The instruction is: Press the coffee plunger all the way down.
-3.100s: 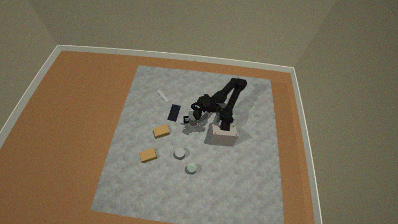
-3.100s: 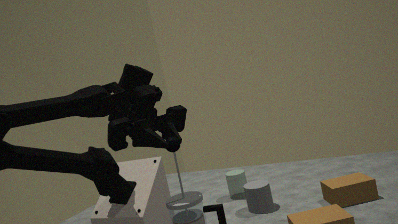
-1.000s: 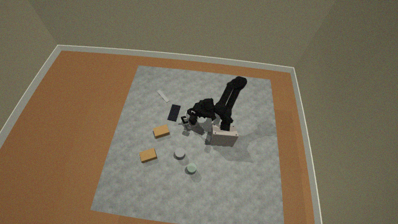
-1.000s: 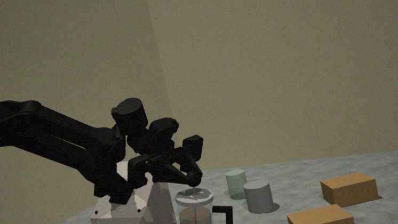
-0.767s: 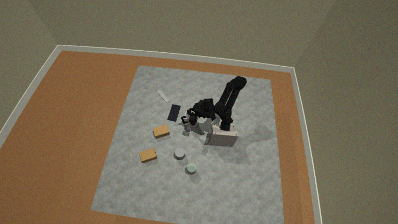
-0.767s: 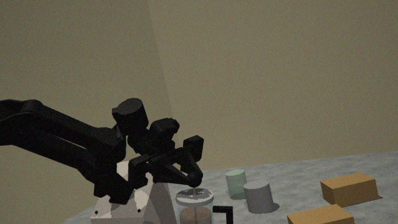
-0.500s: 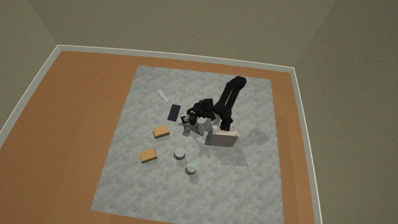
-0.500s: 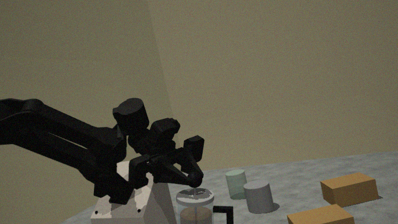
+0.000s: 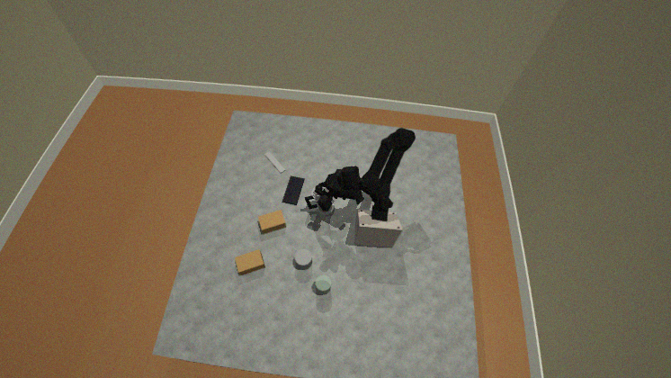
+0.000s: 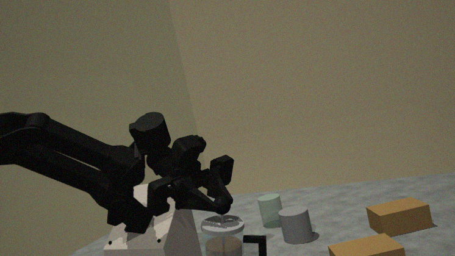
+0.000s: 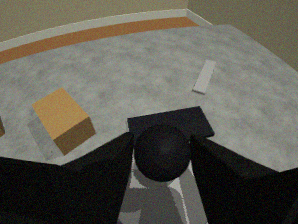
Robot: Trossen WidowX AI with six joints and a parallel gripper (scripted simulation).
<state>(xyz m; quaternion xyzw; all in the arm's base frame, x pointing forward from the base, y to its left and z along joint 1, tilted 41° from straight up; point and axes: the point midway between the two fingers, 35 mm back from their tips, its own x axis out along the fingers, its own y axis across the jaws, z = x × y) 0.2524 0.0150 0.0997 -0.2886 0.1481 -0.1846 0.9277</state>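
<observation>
Now: the coffee press 10 mm behind my gripper tip and 90 mm below it. The rest, counted from my gripper tip: grey cylinder (280 mm to the left, 150 mm below); then white strip (270 mm ahead, 210 mm to the right, 180 mm below).
</observation>
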